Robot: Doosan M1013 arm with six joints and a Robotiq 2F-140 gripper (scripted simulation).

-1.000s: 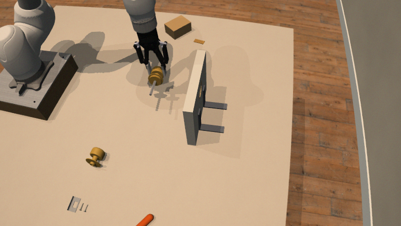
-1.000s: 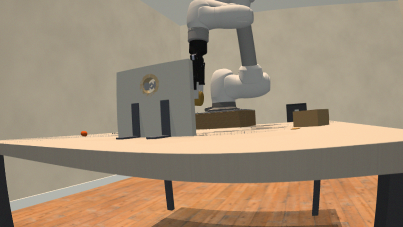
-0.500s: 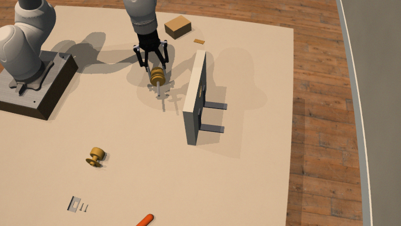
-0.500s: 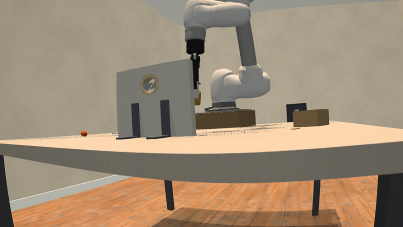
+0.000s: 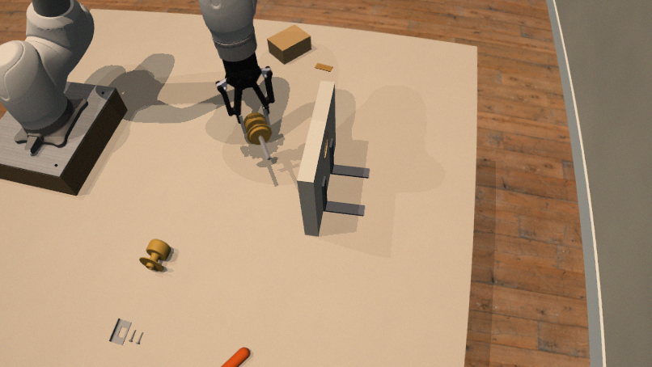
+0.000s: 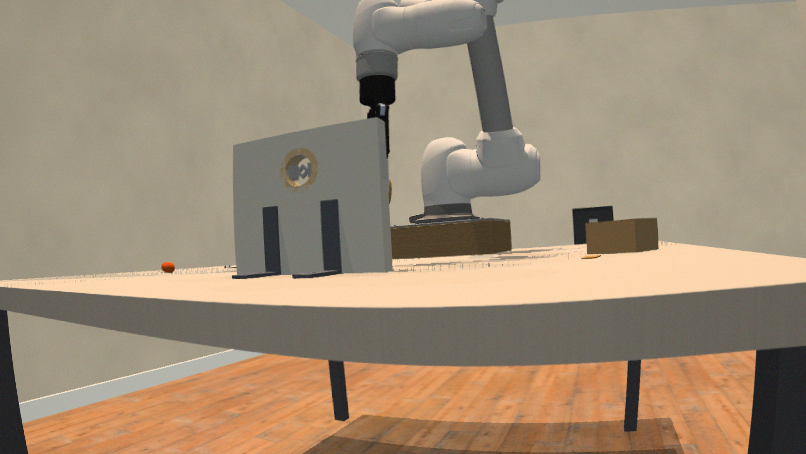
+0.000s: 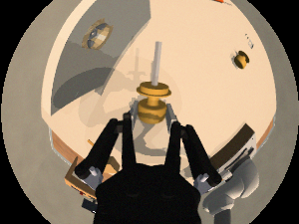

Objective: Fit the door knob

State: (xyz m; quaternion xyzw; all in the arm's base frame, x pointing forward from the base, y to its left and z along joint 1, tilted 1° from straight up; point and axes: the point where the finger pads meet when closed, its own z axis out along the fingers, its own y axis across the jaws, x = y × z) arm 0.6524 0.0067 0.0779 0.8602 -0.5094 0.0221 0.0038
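My hand is 180 mm short of the wooden door panel, 80 mm to the left of it and 20 mm above it. Also, from my hand: brown box 10 mm behind, 480 mm to the left, 140 mm below; then brass knob 200 mm behind, 350 mm to the right, 140 mm below; then small brass plate 120 mm ahead, 400 mm to the left, 170 mm below.
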